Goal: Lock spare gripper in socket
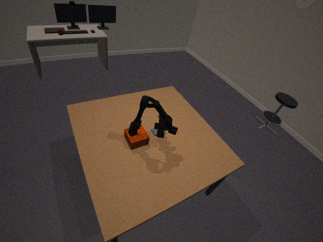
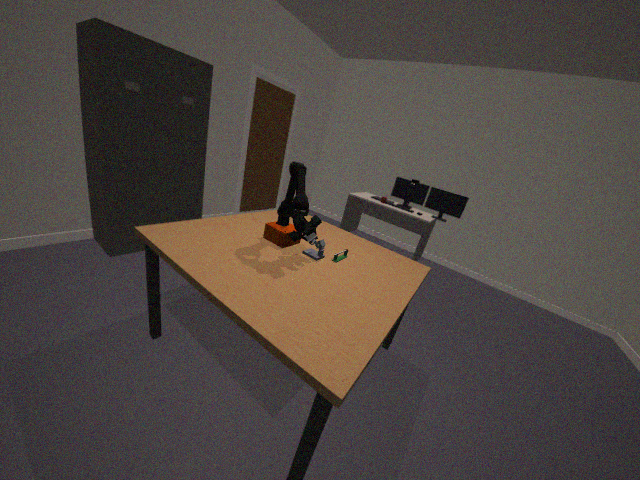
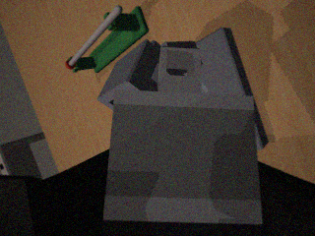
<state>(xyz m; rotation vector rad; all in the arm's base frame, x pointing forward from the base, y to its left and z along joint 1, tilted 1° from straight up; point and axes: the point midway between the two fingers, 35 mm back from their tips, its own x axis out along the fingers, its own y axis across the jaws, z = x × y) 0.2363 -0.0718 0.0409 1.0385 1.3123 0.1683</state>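
Now: gripper tip 15 cm short of the green holder, 14 cm to the right of it and 9 cm above it. Also, from my gripper tip: spare gripper: 1 cm to the right, 1 cm above; grey mount: 6 cm below, 4 cm ahead, 3 cm to the left.
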